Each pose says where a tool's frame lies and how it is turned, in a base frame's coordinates. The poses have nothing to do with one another.
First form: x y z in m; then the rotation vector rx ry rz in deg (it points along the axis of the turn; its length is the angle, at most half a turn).
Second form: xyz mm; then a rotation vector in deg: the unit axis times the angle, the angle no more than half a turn. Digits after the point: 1 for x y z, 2 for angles.
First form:
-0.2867 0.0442 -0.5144 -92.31 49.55 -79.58
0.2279 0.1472 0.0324 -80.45 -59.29 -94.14
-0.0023 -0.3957 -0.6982 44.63 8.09 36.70
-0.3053 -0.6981 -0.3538 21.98 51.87 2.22
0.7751 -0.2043 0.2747 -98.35 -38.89 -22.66
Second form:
-286.7 44.2 -514.4 -92.31 49.55 -79.58
227.9 147.2 32.4 -80.45 -59.29 -94.14
-2.3 -395.7 -698.2 44.63 8.09 36.70
-305.3 -698.1 -353.8 21.98 51.87 2.22
775.1 -204.3 274.7 -98.35 -38.89 -22.66

